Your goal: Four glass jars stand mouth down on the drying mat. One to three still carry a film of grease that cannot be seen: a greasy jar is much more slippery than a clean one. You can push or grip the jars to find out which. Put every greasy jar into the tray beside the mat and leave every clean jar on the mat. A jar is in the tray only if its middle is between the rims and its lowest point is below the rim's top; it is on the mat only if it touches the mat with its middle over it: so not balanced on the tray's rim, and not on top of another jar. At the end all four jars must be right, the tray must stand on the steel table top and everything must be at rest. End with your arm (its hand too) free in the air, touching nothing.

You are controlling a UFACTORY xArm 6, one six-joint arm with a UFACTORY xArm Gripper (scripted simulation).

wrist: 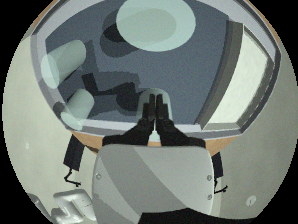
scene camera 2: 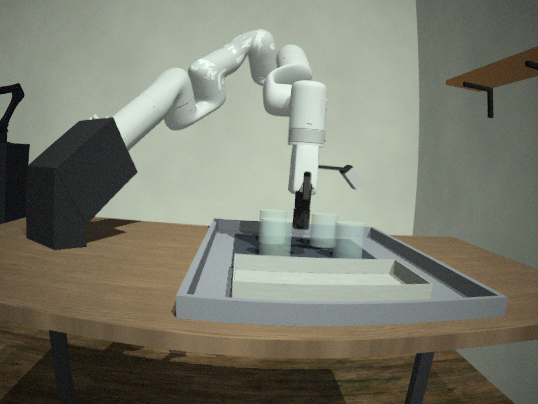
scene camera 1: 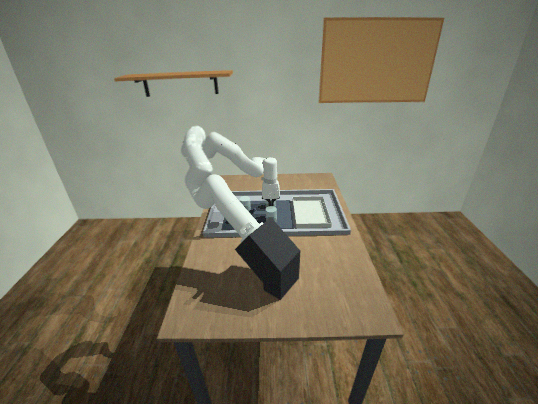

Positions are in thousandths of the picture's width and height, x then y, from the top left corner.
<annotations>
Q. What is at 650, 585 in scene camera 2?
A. A jar.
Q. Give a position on a pale tray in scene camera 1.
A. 577, 526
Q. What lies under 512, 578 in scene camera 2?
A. A jar.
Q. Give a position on a pale tray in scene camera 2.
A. At 536, 689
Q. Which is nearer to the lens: the jar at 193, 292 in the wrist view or the pale tray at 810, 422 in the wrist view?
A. The jar.
</annotations>
